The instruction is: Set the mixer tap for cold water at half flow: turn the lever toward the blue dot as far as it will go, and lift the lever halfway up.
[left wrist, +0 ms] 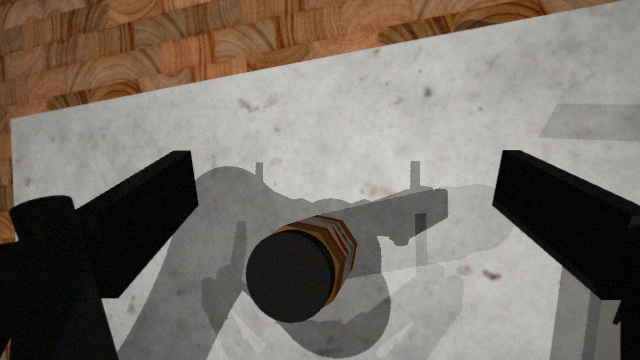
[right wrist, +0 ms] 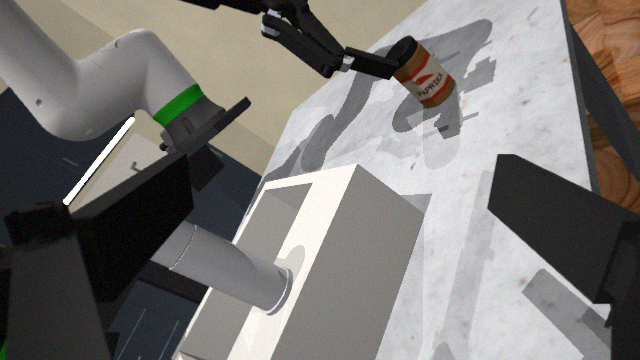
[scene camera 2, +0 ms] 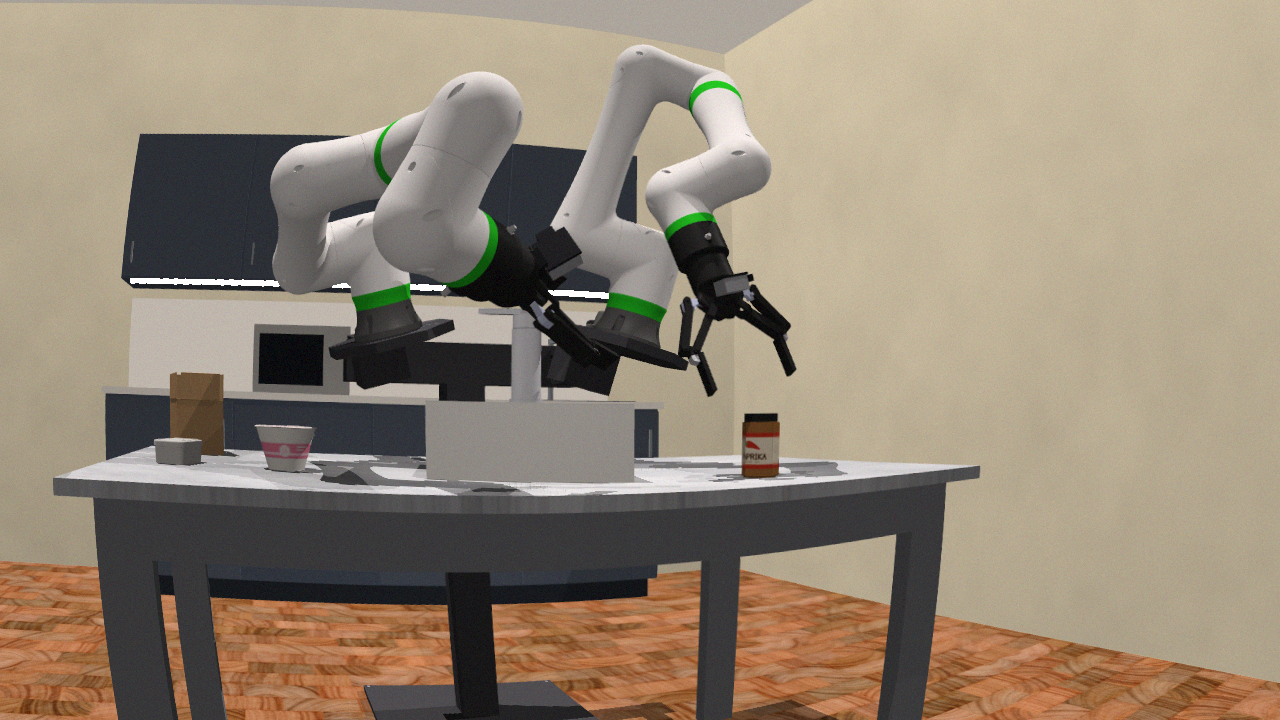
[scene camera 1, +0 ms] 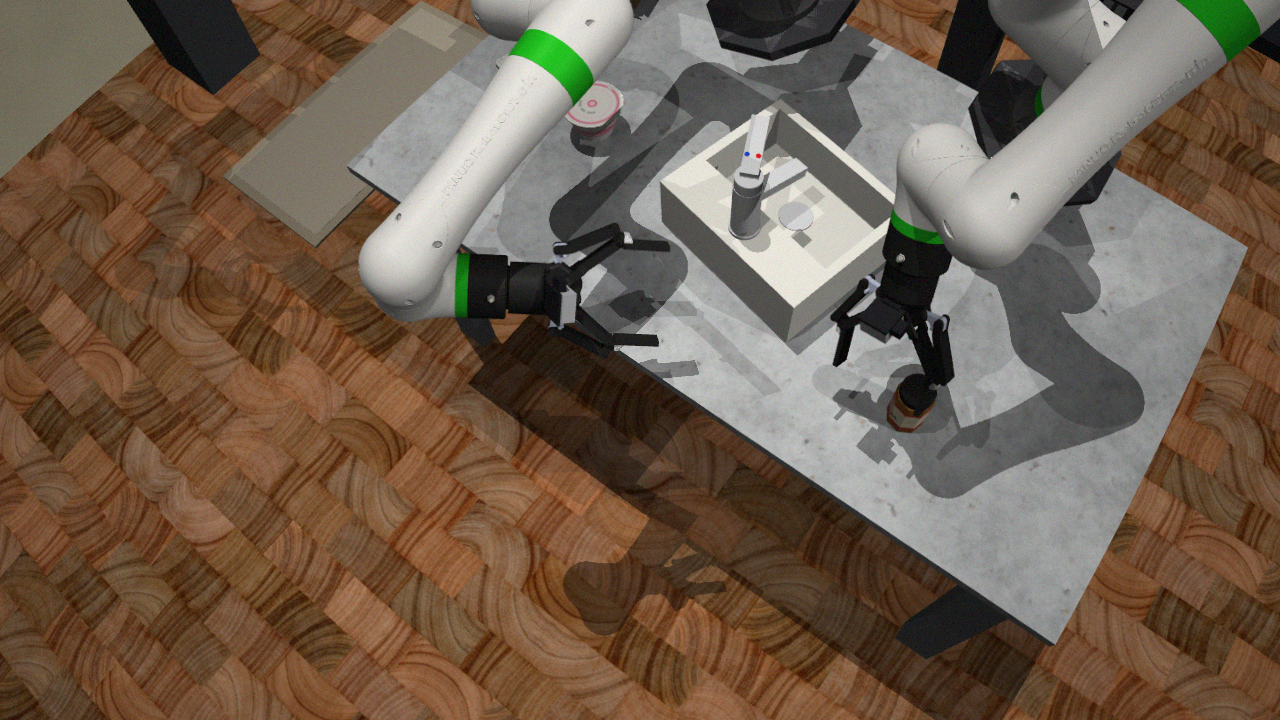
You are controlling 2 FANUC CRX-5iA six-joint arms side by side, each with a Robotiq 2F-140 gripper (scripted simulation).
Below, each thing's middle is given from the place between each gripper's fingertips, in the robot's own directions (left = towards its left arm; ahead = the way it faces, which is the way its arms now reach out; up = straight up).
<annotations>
I see the paprika jar (scene camera 2: 760, 431) 11 cm below my left hand (scene camera 1: 878, 386), 5 cm to the left of it and 5 cm behind it. The rest, counted from my left hand: pink-and-white bowl (scene camera 1: 602, 103) (74 cm to the right, 25 cm behind, 12 cm below); then white basin (scene camera 1: 838, 203) (30 cm to the right, 26 cm behind, 13 cm below); then flat lever (scene camera 1: 754, 147) (34 cm to the right, 18 cm behind, 11 cm above).
My right hand (scene camera 1: 662, 294) is 28 cm past the flat lever, 1 cm to the left of it and 4 cm below it. Also, from my right hand: pink-and-white bowl (35 cm behind, 40 cm to the right, 19 cm below); then paprika jar (15 cm behind, 39 cm to the left, 18 cm below); then white basin (35 cm behind, 4 cm to the left, 20 cm below).
</annotations>
